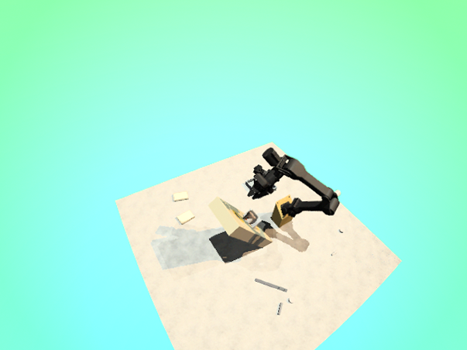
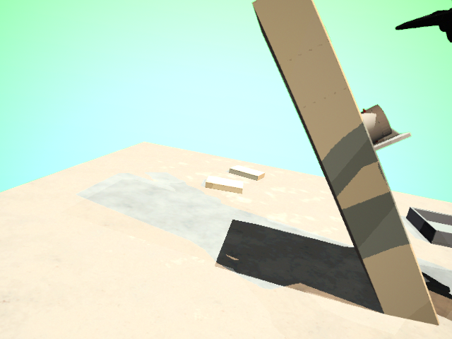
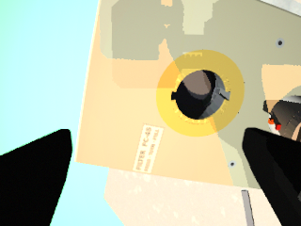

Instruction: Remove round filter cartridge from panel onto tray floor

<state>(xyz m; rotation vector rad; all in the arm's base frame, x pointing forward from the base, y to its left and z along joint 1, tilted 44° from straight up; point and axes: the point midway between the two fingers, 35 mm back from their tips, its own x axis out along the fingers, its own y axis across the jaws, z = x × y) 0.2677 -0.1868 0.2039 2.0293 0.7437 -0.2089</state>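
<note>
My gripper tip is 160 mm above the round filter cartridge and 20 mm past it. From my gripper tip the other things lie so: grey tray: 380 mm below, 330 mm behind, 290 mm to the right.
</note>
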